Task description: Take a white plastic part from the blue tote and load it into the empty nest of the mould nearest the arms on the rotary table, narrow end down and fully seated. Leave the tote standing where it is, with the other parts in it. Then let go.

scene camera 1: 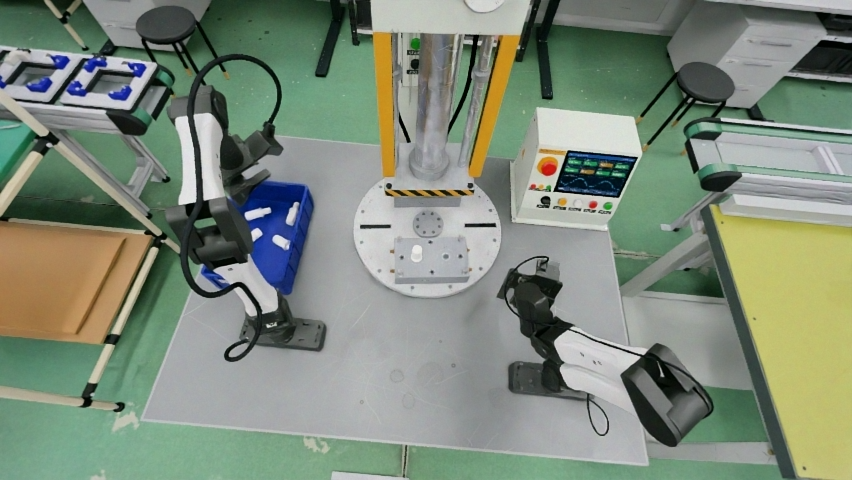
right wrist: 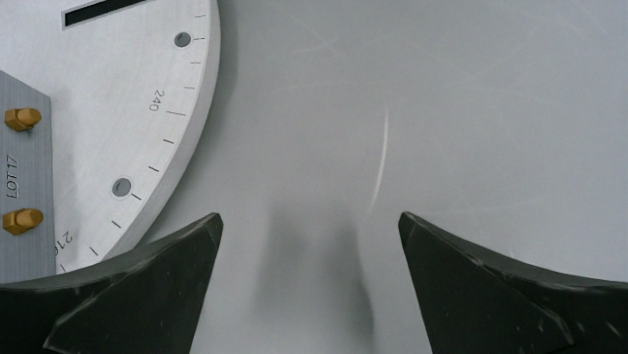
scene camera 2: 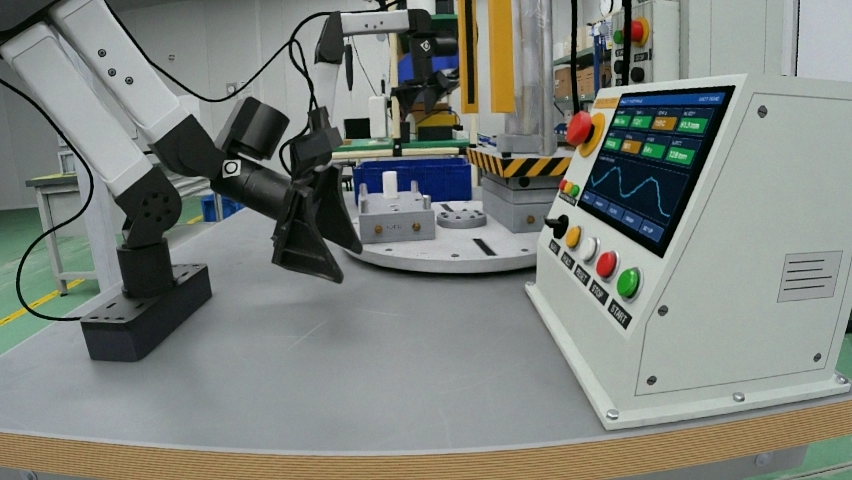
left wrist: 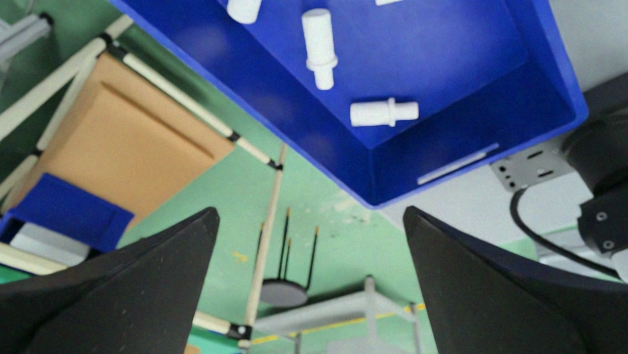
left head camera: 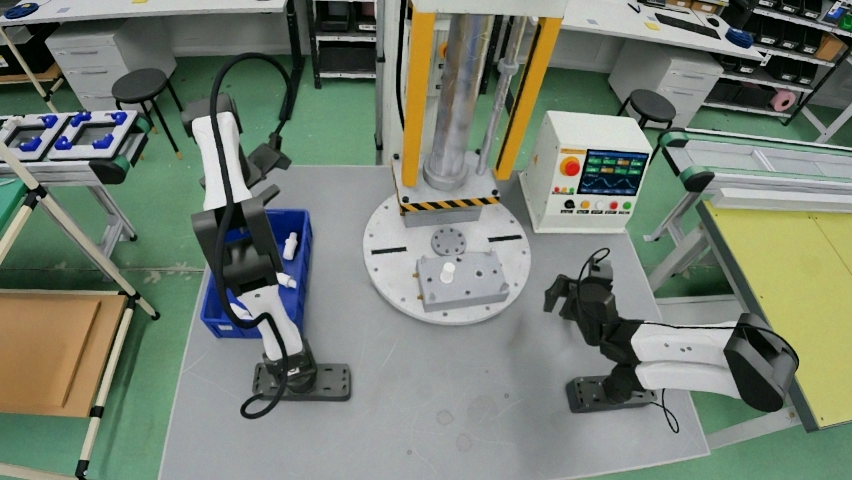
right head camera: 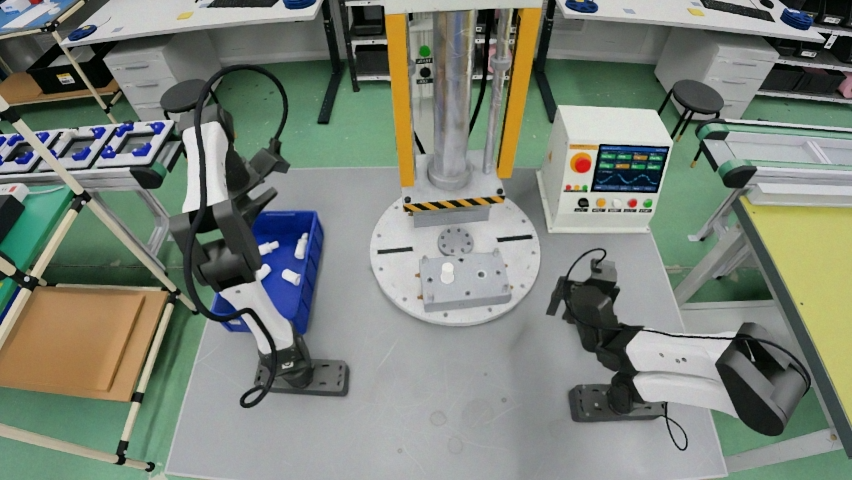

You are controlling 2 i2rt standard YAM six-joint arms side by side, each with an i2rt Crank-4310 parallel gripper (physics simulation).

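Observation:
The blue tote stands at the left, partly hidden by my left arm. Several white plastic parts lie in it, including one by its right wall and another. My left gripper is open and empty, raised above the tote's back end, tilted. The grey mould has an upright white part in its left nest; its right nest is empty. My right gripper is open and empty, right of the rotary table.
The press with yellow guards rises behind the mould, over the back of the rotary table. A white control box stands at the back right. A frame rack is left of the table.

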